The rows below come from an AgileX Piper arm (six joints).
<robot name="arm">
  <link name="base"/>
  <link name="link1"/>
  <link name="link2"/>
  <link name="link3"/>
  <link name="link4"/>
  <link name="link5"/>
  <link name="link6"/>
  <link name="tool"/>
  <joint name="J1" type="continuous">
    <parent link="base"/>
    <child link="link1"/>
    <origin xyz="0 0 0.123" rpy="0 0 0"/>
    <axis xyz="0 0 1"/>
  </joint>
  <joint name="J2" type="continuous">
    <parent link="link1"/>
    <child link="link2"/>
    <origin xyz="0 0 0" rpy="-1.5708 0 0"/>
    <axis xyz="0 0 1"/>
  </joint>
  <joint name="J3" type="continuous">
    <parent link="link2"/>
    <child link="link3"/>
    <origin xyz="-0.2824 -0.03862 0" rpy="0 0 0"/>
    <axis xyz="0 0 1"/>
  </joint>
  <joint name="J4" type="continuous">
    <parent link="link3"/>
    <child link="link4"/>
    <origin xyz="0.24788 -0.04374 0" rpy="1.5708 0 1.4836"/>
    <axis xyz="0 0 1"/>
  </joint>
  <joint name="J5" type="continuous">
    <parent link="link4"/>
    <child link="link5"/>
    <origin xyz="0 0 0" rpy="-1.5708 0 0"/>
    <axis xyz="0 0 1"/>
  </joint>
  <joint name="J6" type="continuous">
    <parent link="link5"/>
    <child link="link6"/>
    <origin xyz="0 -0.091 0" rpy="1.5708 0 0"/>
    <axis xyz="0 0 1"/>
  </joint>
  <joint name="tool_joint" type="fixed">
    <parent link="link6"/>
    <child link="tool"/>
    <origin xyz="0 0 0" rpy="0 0 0"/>
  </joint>
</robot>
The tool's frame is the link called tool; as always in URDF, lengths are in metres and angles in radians. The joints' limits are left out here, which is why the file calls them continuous.
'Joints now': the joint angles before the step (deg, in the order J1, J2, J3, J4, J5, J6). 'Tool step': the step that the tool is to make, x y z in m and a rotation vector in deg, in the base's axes. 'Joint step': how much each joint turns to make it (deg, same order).
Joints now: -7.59 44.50 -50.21 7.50 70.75 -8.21
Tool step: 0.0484 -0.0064 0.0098 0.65 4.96 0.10
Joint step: 0.00 12.16 -7.90 0.01 0.74 -0.01
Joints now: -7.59 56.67 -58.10 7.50 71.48 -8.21
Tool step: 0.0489 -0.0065 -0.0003 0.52 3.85 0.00
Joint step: 0.00 11.17 -7.28 0.01 0.00 0.00
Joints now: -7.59 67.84 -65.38 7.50 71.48 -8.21
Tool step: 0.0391 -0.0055 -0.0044 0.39 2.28 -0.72
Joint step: -0.01 8.50 -6.07 -0.17 -0.21 0.73
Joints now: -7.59 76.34 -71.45 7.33 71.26 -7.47
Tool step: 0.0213 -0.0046 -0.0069 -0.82 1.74 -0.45
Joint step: 0.01 4.74 -3.06 -1.19 -0.12 0.49
